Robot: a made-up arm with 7 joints. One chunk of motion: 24 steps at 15 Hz.
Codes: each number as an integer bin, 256 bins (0 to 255) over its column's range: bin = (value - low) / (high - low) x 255, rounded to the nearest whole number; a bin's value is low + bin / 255 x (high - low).
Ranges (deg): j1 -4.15..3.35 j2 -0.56..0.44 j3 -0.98..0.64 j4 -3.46..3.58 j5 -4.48..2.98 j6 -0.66..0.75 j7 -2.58..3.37
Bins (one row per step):
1: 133 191 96 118 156 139 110
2: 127 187 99 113 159 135 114
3: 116 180 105 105 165 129 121
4: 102 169 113 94 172 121 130
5: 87 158 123 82 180 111 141
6: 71 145 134 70 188 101 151
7: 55 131 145 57 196 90 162
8: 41 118 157 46 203 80 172
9: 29 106 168 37 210 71 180
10: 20 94 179 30 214 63 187
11: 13 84 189 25 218 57 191
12: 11 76 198 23 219 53 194
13: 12 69 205 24 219 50 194
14: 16 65 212 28 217 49 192
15: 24 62 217 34 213 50 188
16: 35 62 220 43 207 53 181
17: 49 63 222 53 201 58 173
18: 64 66 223 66 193 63 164
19: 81 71 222 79 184 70 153
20: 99 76 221 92 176 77 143
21: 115 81 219 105 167 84 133
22: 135 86 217 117 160 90 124
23: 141 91 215 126 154 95 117
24: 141 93 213 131 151 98 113
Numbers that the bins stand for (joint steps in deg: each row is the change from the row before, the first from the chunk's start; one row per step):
1: -0.238 0.189 -0.370 -0.202 0.084 0.109 -0.013
2: -0.415 0.173 -0.351 -0.340 0.172 0.086 0.080
3: -0.738 0.146 -0.313 -0.561 0.347 0.053 0.243
4: -1.150 0.103 -0.262 -0.865 0.552 0.009 0.453
5: -1.591 0.060 -0.199 -1.196 0.786 -0.046 0.710
6: -2.062 0.009 -0.129 -1.527 1.020 -0.102 0.943
7: -2.532 -0.046 -0.059 -1.886 1.254 -0.162 1.200
8: -2.944 -0.097 0.017 -2.190 1.459 -0.218 1.433
9: -3.297 -0.144 0.087 -2.439 1.664 -0.267 1.620
10: -3.562 -0.191 0.157 -2.632 1.781 -0.312 1.783
11: -3.768 -0.231 0.221 -2.770 1.898 -0.345 1.877
12: -3.826 -0.262 0.278 -2.825 1.927 -0.367 1.947
13: -3.797 -0.289 0.322 -2.797 1.927 -0.384 1.947
14: -3.679 -0.305 0.367 -2.687 1.868 -0.389 1.900
15: -3.444 -0.317 0.399 -2.521 1.751 -0.384 1.807
16: -3.121 -0.317 0.418 -2.273 1.576 -0.367 1.643
17: -2.709 -0.313 0.430 -1.997 1.400 -0.339 1.457
18: -2.268 -0.301 0.437 -1.638 1.166 -0.312 1.247
19: -1.768 -0.282 0.430 -1.279 0.903 -0.273 0.990
20: -1.238 -0.262 0.424 -0.920 0.669 -0.234 0.757
21: -0.768 -0.242 0.411 -0.561 0.406 -0.196 0.523
22: -0.179 -0.223 0.399 -0.230 0.201 -0.162 0.313
23: -0.003 -0.203 0.386 0.019 0.025 -0.135 0.150
24: -0.003 -0.195 0.373 0.157 -0.063 -0.118 0.057

